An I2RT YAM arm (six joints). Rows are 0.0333 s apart.
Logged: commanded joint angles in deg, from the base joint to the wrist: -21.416 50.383 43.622 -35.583 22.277 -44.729; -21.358 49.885 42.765 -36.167 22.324 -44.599; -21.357 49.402 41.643 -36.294 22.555 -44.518; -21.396 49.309 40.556 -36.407 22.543 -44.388; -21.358 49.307 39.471 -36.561 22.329 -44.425; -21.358 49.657 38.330 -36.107 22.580 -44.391; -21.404 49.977 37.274 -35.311 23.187 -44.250; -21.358 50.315 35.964 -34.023 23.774 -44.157; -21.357 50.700 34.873 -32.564 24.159 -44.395; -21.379 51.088 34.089 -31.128 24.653 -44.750; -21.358 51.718 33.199 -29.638 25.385 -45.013
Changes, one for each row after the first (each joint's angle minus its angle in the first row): 0.058 -0.498 -0.857 -0.584 0.047 0.130; 0.059 -0.981 -1.979 -0.711 0.278 0.211; 0.020 -1.074 -3.066 -0.824 0.266 0.341; 0.058 -1.076 -4.151 -0.978 0.052 0.304; 0.058 -0.726 -5.292 -0.524 0.303 0.338; 0.012 -0.406 -6.348 0.272 0.910 0.479; 0.058 -0.068 -7.658 1.560 1.497 0.572; 0.059 0.317 -8.749 3.019 1.882 0.334; 0.037 0.705 -9.533 4.455 2.376 -0.021; 0.058 1.335 -10.423 5.945 3.108 -0.284
